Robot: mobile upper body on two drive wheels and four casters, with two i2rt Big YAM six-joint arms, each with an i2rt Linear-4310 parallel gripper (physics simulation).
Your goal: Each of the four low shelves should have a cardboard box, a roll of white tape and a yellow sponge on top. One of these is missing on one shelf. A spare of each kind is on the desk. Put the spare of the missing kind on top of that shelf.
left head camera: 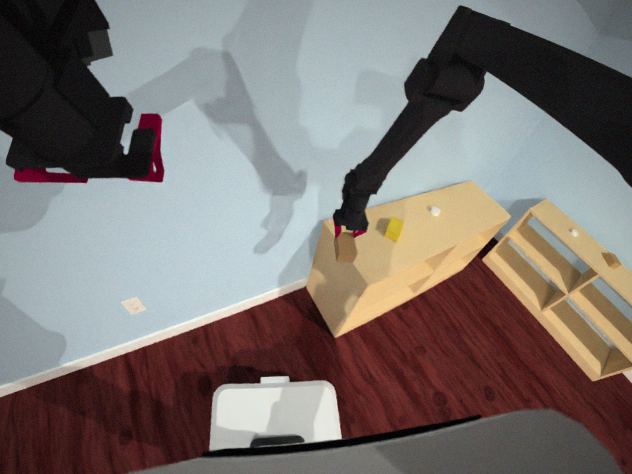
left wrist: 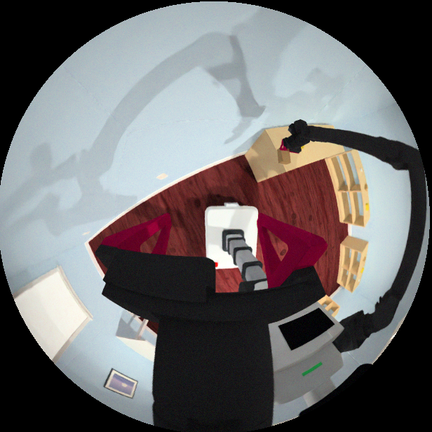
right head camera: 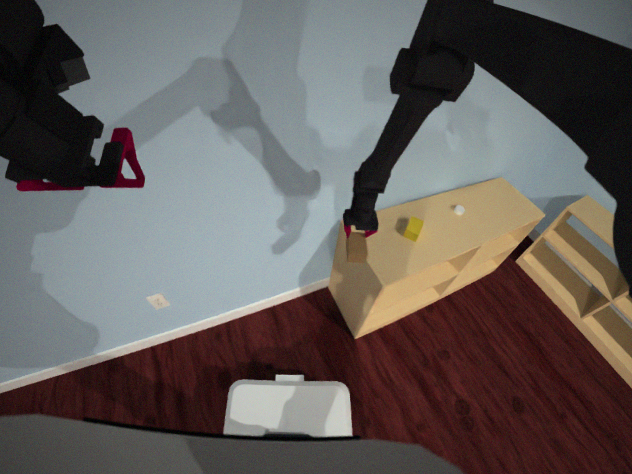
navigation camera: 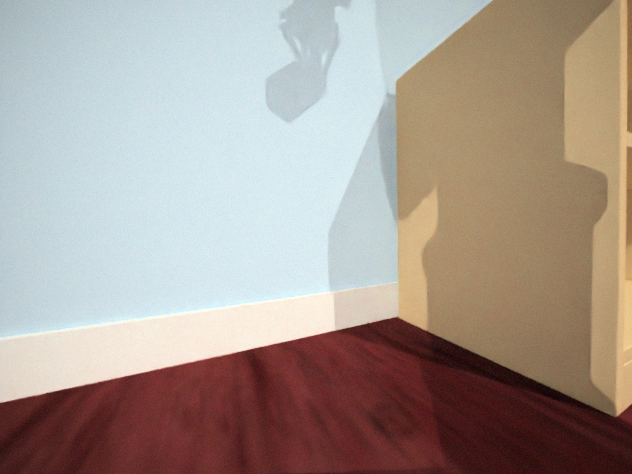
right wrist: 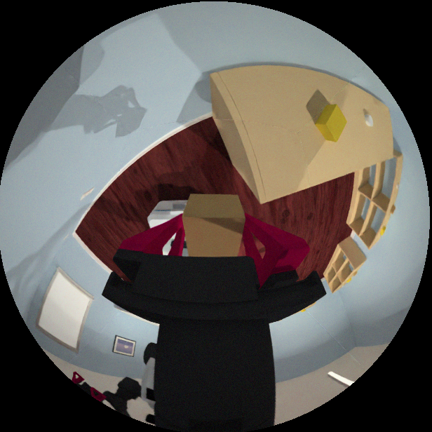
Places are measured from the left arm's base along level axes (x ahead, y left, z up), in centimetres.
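Where they show: left gripper, fingertip midpoint: (left head camera: 123,177) (right head camera: 112,184); right gripper, fingertip midpoint: (left head camera: 344,236) (right head camera: 356,236).
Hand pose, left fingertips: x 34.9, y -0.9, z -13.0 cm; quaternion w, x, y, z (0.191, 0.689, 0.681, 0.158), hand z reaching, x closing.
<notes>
Each offset is from my left fingertips to the centre of the thing. "spot": to the spot under its first point. Level surfaces: height alone.
My right gripper (left head camera: 350,233) (right head camera: 360,232) (left wrist: 283,149) (right wrist: 213,217) is shut on a brown cardboard box {dx +29.6, dy -44.0, dz -49.4 cm} (left head camera: 345,248) (right head camera: 356,248) (left wrist: 284,156). In the head views the box overlaps the left end of the nearest low shelf {dz -67.0 cm} (left head camera: 459,198) (right head camera: 490,204) (right wrist: 270,100); in the right wrist view it shows against the floor beside that shelf. A yellow sponge {dx +53.2, dy -76.2, dz -64.7 cm} (left head camera: 394,229) (right head camera: 413,229) (right wrist: 332,123) and a white tape roll {dx +68.7, dy -106.7, dz -65.7 cm} (left head camera: 434,211) (right head camera: 459,209) (right wrist: 369,118) stand on that shelf. My left gripper (left wrist: 213,217) is open and empty, away from the shelves. The desk is not recognisable.
A second shelf (left head camera: 548,214) stands right of the first, with a white roll (left head camera: 574,232), a box (left head camera: 611,259) and a yellow sponge (right wrist: 383,230). More shelves stand beyond it. The robot's white base (left head camera: 245,408) (right head camera: 260,408) is near the blue wall. The nearest shelf's side panel {spot: dx +35.1, dy -52.7, dz -101.1 cm} (navigation camera: 510,204) rises at right.
</notes>
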